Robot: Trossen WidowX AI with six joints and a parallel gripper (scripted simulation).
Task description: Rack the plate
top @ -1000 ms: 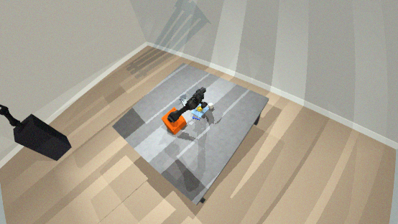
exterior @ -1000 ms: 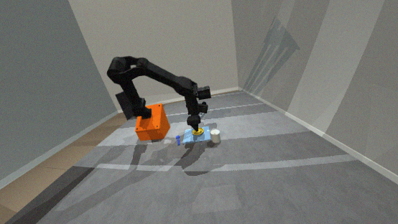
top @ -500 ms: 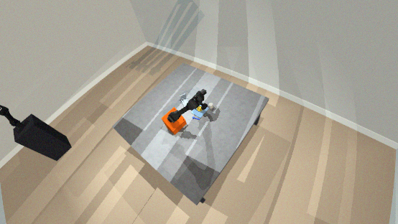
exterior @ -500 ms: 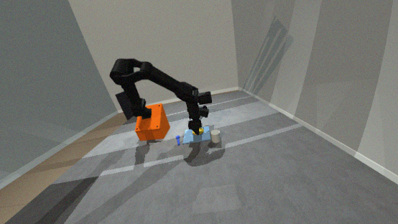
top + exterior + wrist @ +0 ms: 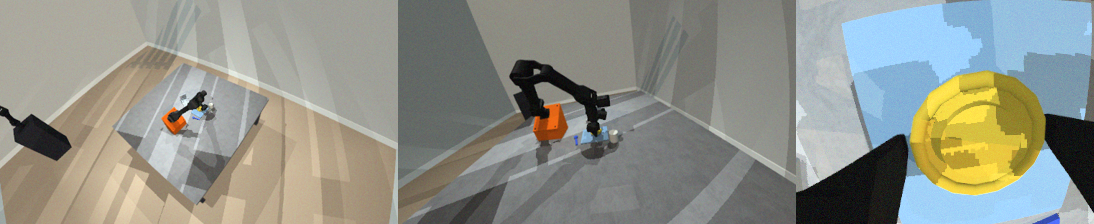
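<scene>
Now: the yellow plate 1 cm above my gripper tip. Round my gripper tip: blue spoon (12 cm behind, 3 cm to the right); light blue mat (1 cm to the right, 1 cm behind); white cup (9 cm ahead, 8 cm to the right, 2 cm above).
</scene>
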